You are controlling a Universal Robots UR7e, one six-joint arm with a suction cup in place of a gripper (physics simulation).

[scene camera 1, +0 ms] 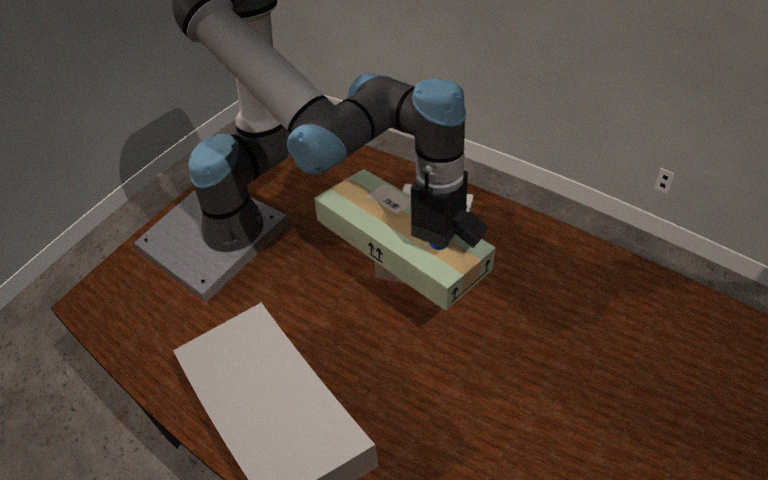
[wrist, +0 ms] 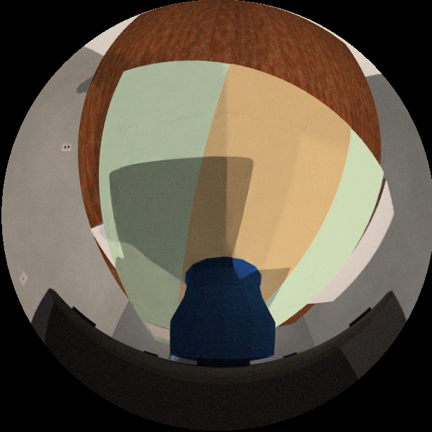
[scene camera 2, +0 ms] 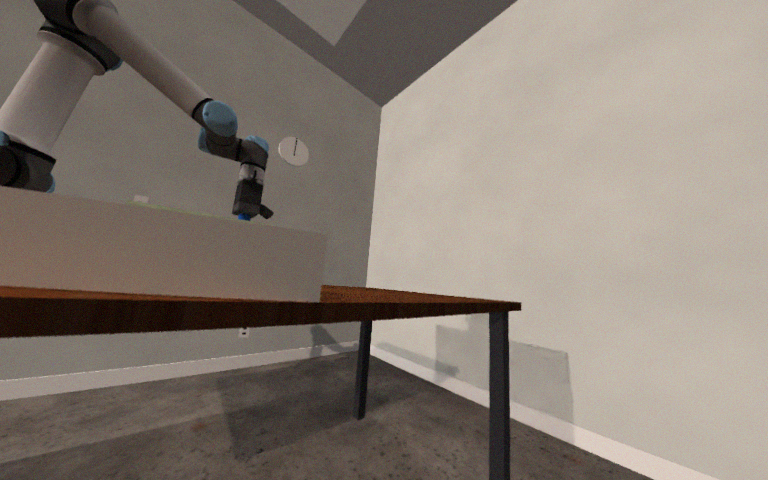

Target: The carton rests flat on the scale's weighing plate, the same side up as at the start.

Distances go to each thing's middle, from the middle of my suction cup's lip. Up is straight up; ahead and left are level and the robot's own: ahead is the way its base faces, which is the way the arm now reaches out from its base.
The pale green carton [scene camera 1: 372, 215] is 8 cm behind my suction cup, 4 cm below it and 1 cm to the left of it. The rest, counted from my suction cup: large white box [scene camera 2: 61, 242]: 38 cm to the right, 15 cm below, 12 cm behind.
